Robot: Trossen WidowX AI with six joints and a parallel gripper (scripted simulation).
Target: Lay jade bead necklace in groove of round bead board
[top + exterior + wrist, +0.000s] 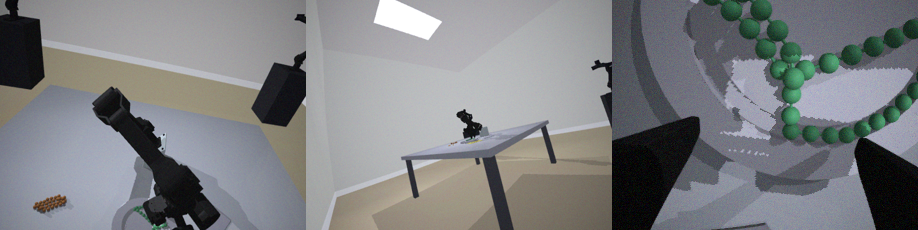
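My gripper tip is now 60 mm to the left of the round bead board and 10 mm above it. From my gripper tip the other things lie so: yellow strip: 200 mm ahead, 160 mm to the left, 20 mm below; flat grey square: 170 mm to the left, 40 mm behind, 20 mm below.
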